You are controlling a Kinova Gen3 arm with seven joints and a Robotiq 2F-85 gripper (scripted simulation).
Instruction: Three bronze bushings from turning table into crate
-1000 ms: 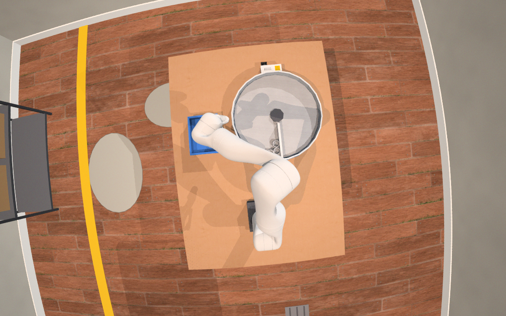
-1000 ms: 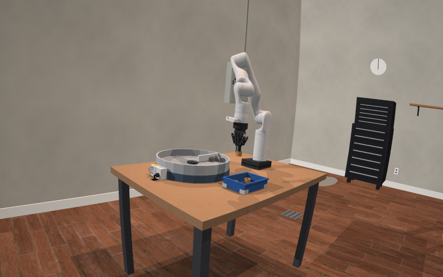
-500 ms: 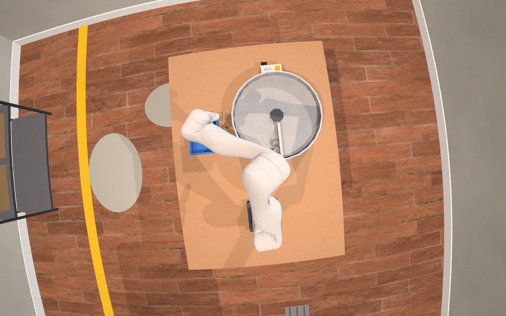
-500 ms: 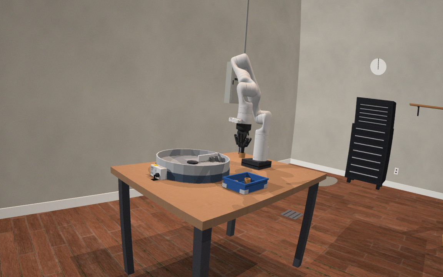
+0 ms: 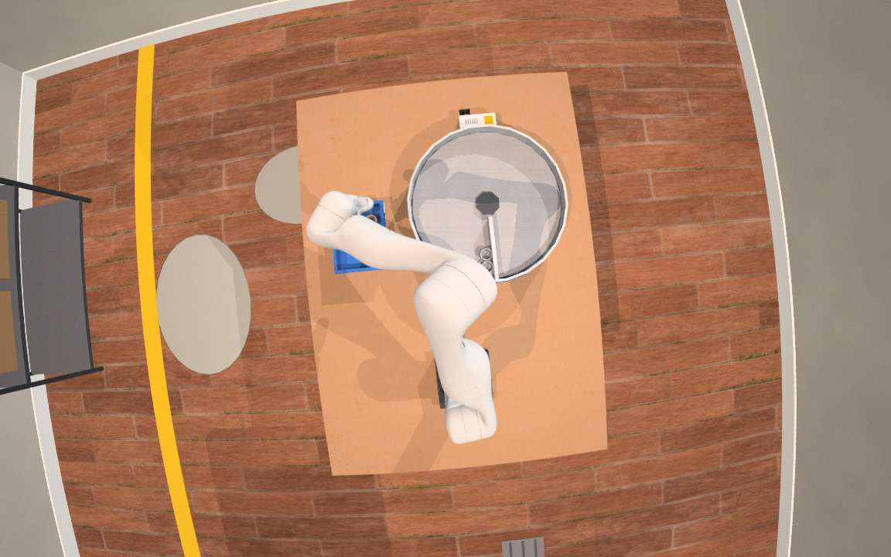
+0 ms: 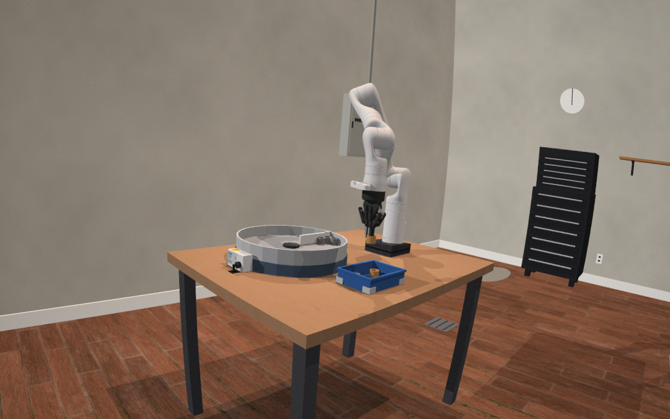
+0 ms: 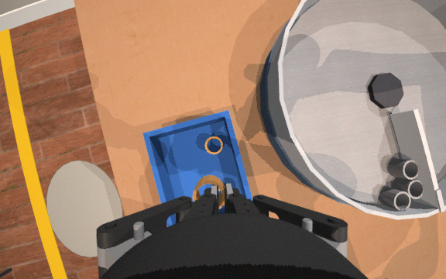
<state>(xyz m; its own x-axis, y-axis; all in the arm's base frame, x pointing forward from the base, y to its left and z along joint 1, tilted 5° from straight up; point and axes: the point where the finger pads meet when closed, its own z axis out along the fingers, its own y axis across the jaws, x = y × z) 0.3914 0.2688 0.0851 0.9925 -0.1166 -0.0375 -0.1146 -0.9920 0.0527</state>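
Right now the blue crate is 30 mm to the left of my hand and 140 mm below it. Also, from my hand: turning table: 110 mm ahead, 310 mm to the right, 110 mm below.
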